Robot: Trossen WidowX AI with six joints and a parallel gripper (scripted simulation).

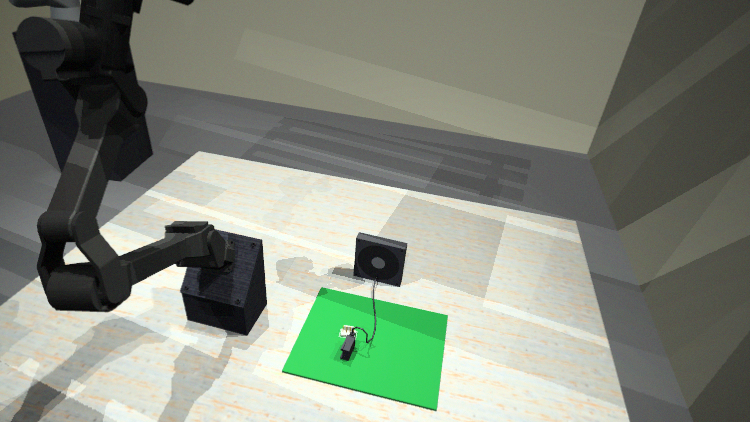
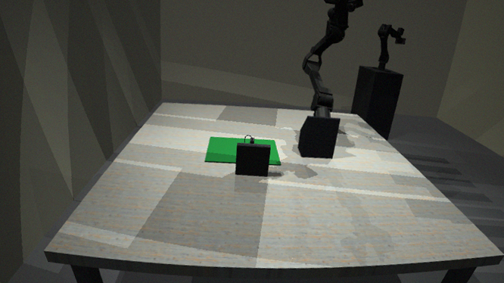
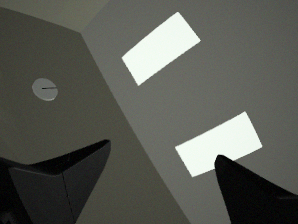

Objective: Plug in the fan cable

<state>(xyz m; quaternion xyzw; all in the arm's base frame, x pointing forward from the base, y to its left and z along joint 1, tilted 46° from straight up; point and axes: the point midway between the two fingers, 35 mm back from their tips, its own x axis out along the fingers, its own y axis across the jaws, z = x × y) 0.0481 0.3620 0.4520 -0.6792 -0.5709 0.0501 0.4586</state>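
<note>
My gripper tip is 31 cm short of the fan cable plug, 1 cm to the left of it and 74 cm above it. From my gripper tip the other things lie so: white four-pin fan header: 30 cm ahead, 3 cm to the left, 76 cm below; green board: 35 cm ahead, 3 cm to the left, 77 cm below; black fan box: 34 cm ahead, 22 cm to the left, 70 cm below.
</note>
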